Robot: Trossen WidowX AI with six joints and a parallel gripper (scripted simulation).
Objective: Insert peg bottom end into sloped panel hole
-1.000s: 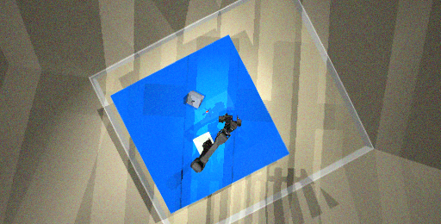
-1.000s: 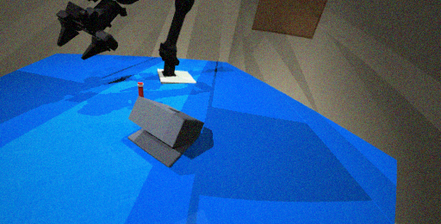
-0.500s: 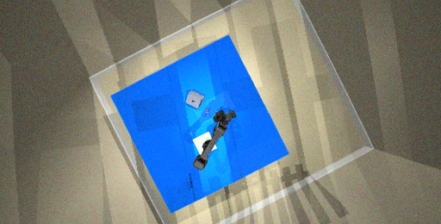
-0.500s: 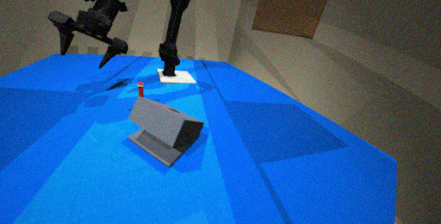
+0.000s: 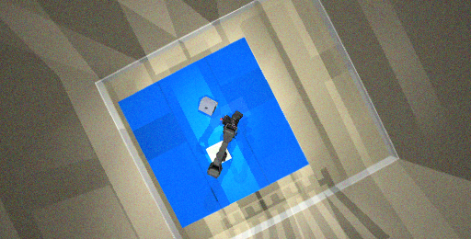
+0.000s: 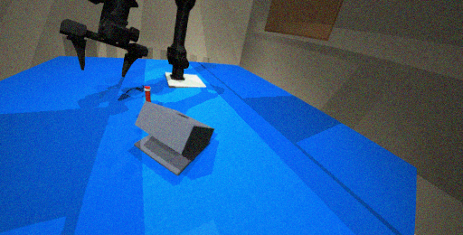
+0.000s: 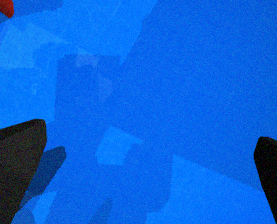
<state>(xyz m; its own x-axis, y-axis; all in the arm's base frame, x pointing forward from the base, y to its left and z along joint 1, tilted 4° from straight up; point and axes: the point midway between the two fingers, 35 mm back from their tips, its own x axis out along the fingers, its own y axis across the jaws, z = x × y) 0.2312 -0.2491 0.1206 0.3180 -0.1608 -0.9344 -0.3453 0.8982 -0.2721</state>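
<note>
My gripper tip is now 10 cm to the right of the red peg, 5 cm above it and 3 cm short of it. From my gripper tip the other things lie so: dark hole: 18 cm ahead, 17 cm to the left, 4 cm below; then flat grey foot: 19 cm ahead, 14 cm to the left, 11 cm below; then grey sloped panel: 19 cm ahead, 16 cm to the left, 7 cm below.
</note>
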